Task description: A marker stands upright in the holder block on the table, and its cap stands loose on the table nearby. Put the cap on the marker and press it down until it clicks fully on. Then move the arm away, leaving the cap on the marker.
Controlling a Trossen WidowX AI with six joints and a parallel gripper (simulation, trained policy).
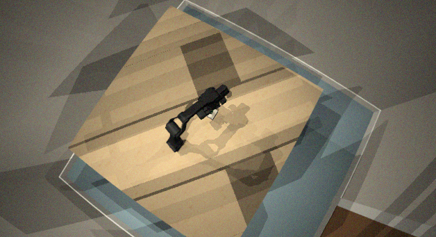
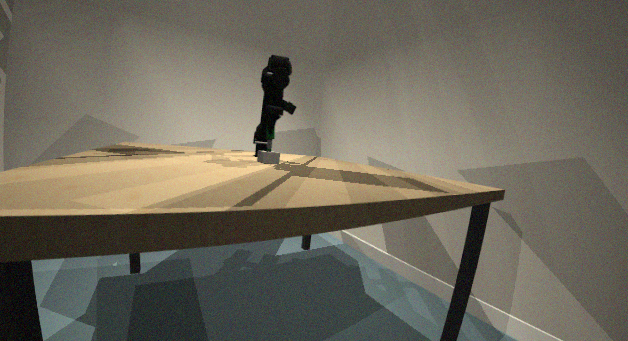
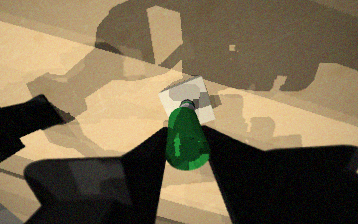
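My gripper tip is now 9 cm above the holder block. The rest, counted from my gripper tip: green cap 1 cm above.
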